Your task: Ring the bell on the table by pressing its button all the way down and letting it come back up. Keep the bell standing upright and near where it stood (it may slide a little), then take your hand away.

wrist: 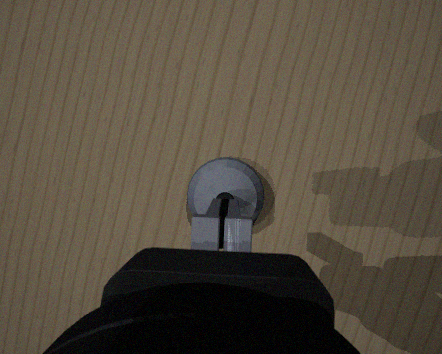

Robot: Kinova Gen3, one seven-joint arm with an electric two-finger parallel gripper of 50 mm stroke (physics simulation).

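Places are measured from the arm's base along level axes (x ahead, y left, z up), in millimetres.
Pixels of known places: gripper, fingertip midpoint: (224,215).
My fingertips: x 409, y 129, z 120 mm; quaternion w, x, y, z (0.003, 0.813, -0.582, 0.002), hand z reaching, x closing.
Observation:
Ahead of a thing's pixels: the offset from my fingertips to its middle. Level surfaces: height alone.
The bell {dz -109, dx -3, dy +0 mm} (224,173) is a round grey-blue dome seen from above, near the middle of the wrist view, standing upright on the table. The dark top of its button {dz -81, dx -3, dy +0 mm} (225,195) shows just beyond the fingertips, at the dome's centre; the rest of the button is hidden behind the fingers. My gripper (224,215) is shut and empty, its two grey fingers side by side with a thin dark gap. The fingertips are over the dome's centre and cover its near part. Whether they touch the button cannot be told from this view.
The wood-grained table {dz -142 mm} (100,125) lies all around the bell. Dark shadows of the arm and gripper fall on the table at the right, and a small shadow hugs the bell's right side.

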